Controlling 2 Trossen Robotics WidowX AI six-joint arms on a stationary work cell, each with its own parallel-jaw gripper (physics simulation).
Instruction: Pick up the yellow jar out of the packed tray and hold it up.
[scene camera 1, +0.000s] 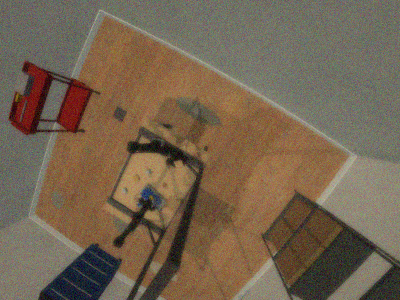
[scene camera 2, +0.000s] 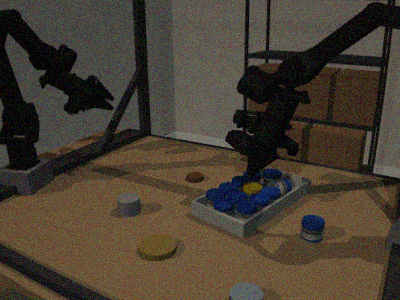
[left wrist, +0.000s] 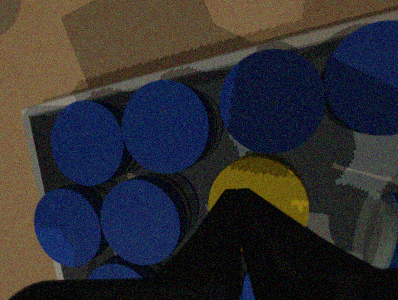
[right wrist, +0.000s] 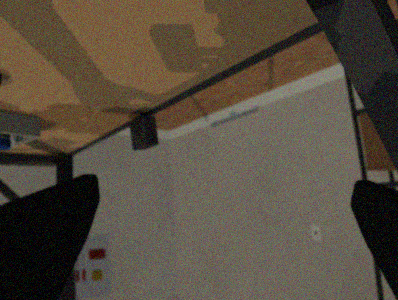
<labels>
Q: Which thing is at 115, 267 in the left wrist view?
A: A blue-lidded jar.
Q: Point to the left gripper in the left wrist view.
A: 236, 200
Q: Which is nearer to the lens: the yellow jar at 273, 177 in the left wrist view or the blue-lidded jar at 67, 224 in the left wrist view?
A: The yellow jar.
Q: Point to the left gripper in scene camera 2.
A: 248, 176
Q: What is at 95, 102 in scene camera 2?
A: The right gripper.
</labels>
